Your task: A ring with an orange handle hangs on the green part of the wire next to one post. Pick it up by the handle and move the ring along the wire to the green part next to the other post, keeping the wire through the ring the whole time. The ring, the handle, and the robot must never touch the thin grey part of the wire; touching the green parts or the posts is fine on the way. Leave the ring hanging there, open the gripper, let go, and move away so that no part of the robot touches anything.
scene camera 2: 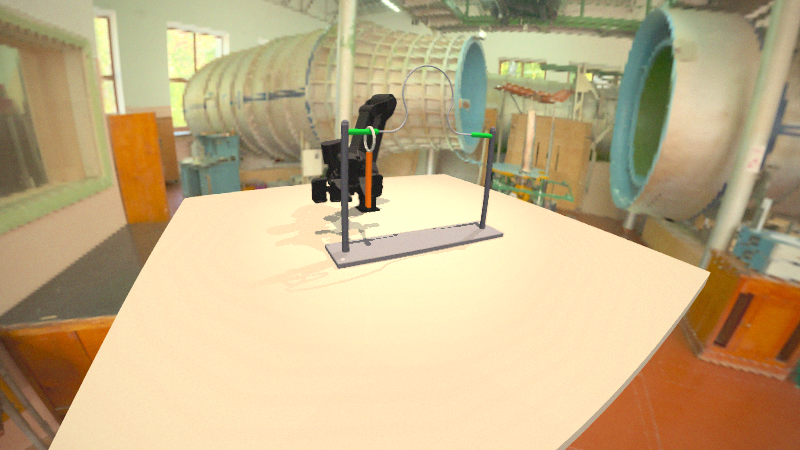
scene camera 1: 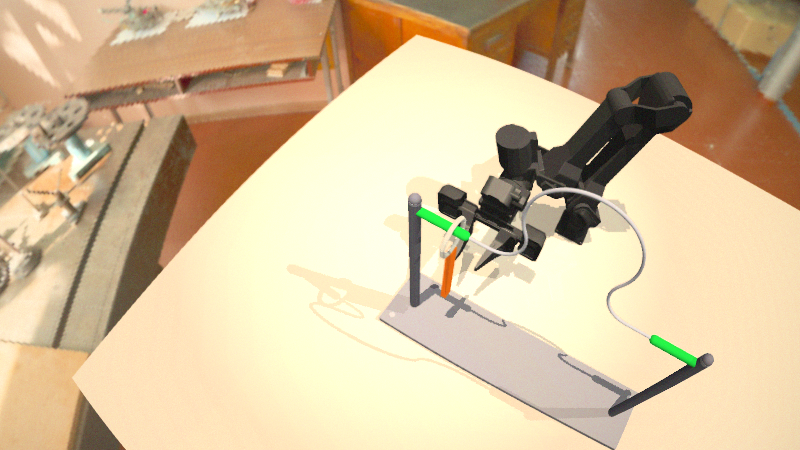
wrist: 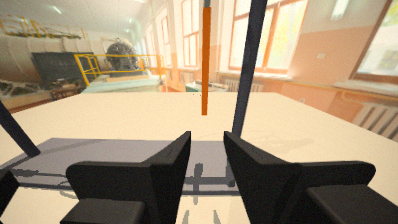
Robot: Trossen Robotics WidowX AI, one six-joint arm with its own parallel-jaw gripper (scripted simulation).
Labels:
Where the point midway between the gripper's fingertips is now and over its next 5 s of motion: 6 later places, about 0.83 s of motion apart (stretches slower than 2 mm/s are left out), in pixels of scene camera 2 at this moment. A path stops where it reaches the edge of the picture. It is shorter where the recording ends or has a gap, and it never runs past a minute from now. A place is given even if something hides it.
My gripper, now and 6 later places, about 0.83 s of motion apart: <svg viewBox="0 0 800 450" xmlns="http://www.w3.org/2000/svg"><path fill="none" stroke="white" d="M359 199L363 197L369 202L374 206L374 199L380 197L395 195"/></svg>

